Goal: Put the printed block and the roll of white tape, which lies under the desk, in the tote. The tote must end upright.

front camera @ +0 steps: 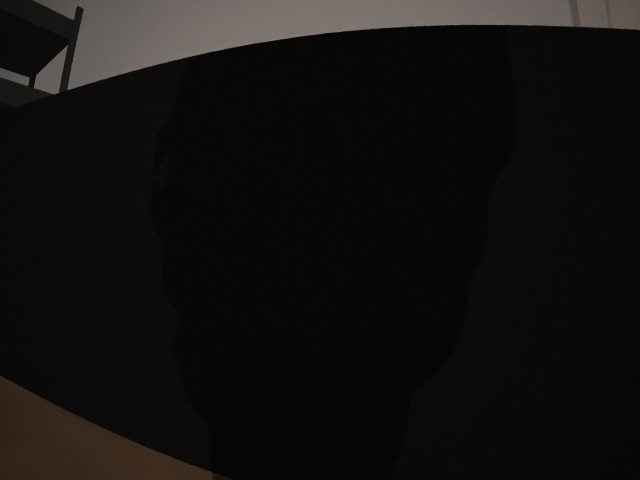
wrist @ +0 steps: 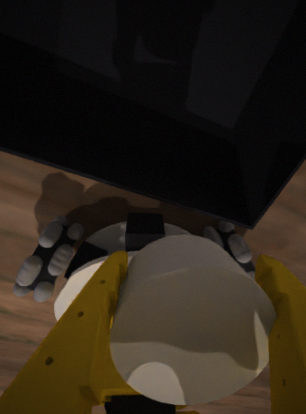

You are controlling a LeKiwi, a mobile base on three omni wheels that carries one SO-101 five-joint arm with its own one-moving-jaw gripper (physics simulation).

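Places are measured from the arm's base along level axes (x ahead, y left, z up), in metres.
Where they show: hand, its tool point: [wrist: 126,263].
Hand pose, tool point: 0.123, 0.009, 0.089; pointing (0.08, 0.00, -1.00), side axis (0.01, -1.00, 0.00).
After its pixels a point has its place, as x, y, z.
My gripper [wrist: 192,257] is shut on the roll of white tape [wrist: 192,320] {0.121, -0.011, 0.108}, with the yellow jaws pressing on its two sides. The roll is over the front of my base, just short of the tote. The black tote [front camera: 568,206] {0.096, -0.046, -0.025} [wrist: 150,170] {0.113, -0.003, -0.046} is upright, open side up. Its near wall fills most of the front camera view, very close, with a dark shadow on it. In the wrist view its near rim and a corner lie just beyond the base, and part of its dark inside shows. The printed block does not show in either view.
A dark shelf cart [front camera: 71,51] {0.884, 0.788, 0.528} stands at the upper left, beyond the tote, near the pale wall [front camera: 310,15] {0.813, 0.027, 0.575}. Wooden floor [front camera: 77,439] {0.121, 0.059, -0.090} [wrist: 20,190] {0.065, 0.163, -0.090} shows beside the tote. My left wheel [wrist: 49,260] and right wheel [wrist: 237,246] are close to the tote's near side.
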